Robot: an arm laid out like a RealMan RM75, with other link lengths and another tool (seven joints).
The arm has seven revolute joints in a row. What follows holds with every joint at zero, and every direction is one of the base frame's. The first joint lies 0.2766 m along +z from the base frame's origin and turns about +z. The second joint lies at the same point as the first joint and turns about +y. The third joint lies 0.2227 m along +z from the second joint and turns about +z. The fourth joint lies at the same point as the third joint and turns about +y. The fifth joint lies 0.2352 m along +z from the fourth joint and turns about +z. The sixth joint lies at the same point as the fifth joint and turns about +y. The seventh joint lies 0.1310 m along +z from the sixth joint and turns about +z. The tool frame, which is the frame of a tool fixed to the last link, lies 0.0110 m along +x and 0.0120 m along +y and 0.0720 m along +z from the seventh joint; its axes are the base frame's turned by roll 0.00, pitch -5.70 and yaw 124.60 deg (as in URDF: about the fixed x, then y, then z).
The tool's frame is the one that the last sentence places.
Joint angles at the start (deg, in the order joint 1, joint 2, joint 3, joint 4, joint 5, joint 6, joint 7): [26.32, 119.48, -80.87, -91.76, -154.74, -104.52, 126.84]
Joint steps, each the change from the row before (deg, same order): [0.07, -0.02, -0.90, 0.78, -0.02, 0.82, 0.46]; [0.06, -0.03, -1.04, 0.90, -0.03, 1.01, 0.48]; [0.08, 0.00, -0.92, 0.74, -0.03, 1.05, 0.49]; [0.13, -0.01, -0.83, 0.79, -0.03, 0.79, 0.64]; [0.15, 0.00, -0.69, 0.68, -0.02, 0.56, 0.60]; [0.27, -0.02, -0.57, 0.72, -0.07, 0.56, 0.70]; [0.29, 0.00, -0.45, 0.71, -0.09, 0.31, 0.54]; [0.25, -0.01, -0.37, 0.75, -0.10, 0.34, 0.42]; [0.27, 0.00, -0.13, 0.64, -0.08, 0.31, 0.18]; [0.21, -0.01, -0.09, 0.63, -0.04, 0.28, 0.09]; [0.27, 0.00, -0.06, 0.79, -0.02, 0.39, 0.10]
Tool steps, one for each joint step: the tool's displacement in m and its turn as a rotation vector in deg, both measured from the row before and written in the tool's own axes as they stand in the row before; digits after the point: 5 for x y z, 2 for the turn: [0.00182, 0.00097, 0.00387, 0.25, -0.06, -0.09]; [0.00194, 0.00110, 0.00456, 0.24, -0.11, -0.13]; [0.00180, 0.00177, 0.00388, 0.00, -0.15, -0.07]; [0.00182, 0.00096, 0.00368, 0.25, -0.08, 0.11]; [0.00175, 0.00061, 0.00300, 0.30, -0.04, 0.13]; [0.00124, 0.00109, 0.00262, 0.24, -0.12, 0.27]; [0.00114, 0.00040, 0.00231, 0.40, -0.06, 0.18]; [0.00065, 0.00014, 0.00246, 0.40, -0.07, 0.18]; [0.00007, 0.00059, 0.00171, 0.20, -0.05, 0.11]; [-0.00007, 0.00020, 0.00177, 0.22, 0.00, 0.09]; [-0.00008, 0.00048, 0.00214, 0.21, 0.03, 0.14]
